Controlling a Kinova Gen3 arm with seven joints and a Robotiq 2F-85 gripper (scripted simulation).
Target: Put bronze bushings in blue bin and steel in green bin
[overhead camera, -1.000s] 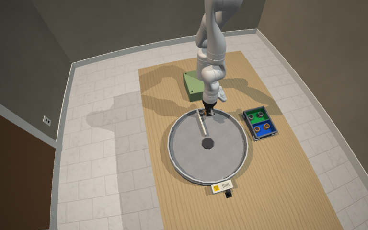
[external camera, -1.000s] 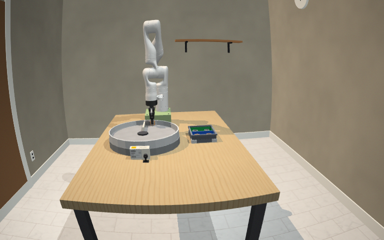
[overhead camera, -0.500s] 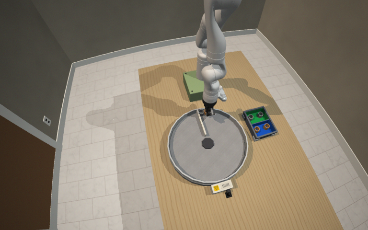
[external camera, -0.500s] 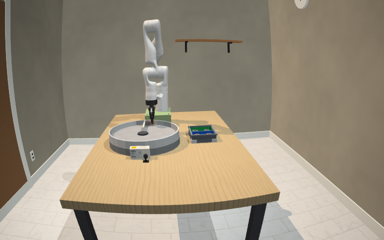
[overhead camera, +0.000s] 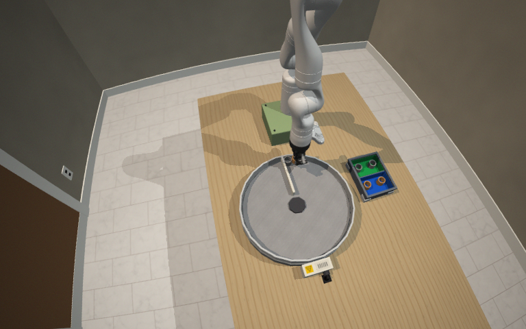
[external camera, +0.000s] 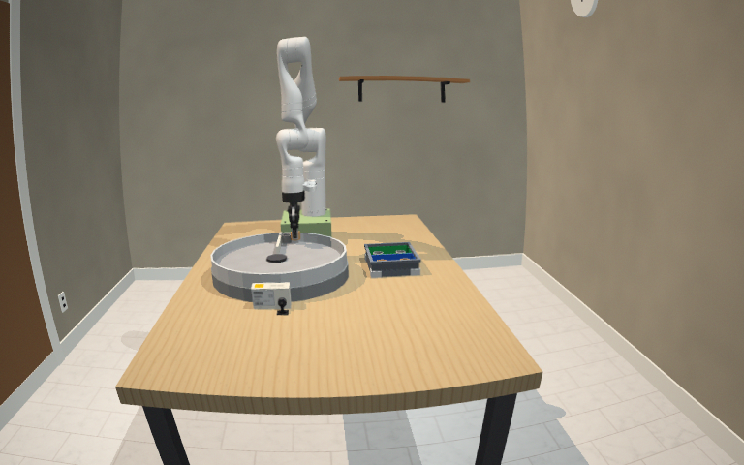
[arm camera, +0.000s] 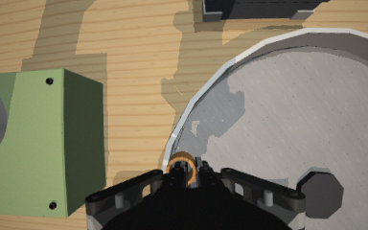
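Right now my hand is 310 mm to the right of the blue bin, 100 mm short of it and 60 mm above it. Also, from my hand: turntable: 170 mm ahead, 40 mm to the right, 40 mm below.
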